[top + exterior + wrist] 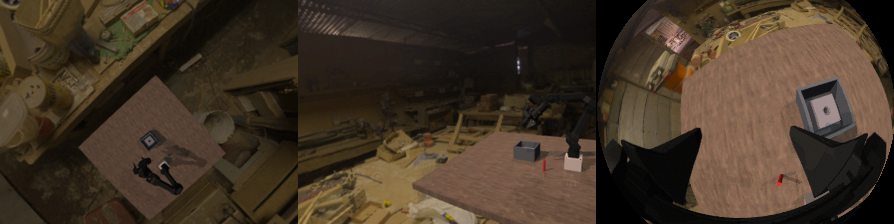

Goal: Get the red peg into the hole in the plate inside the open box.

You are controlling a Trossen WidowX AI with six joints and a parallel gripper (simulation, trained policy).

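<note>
Right now the red peg is 240 mm below my gripper tip, 150 mm behind it and 20 mm to the left of it. The rest, counted from my gripper tip: grey box: 260 mm below, 170 mm to the right, 30 mm ahead; light grey plate: 240 mm below, 170 mm to the right, 30 mm ahead.
</note>
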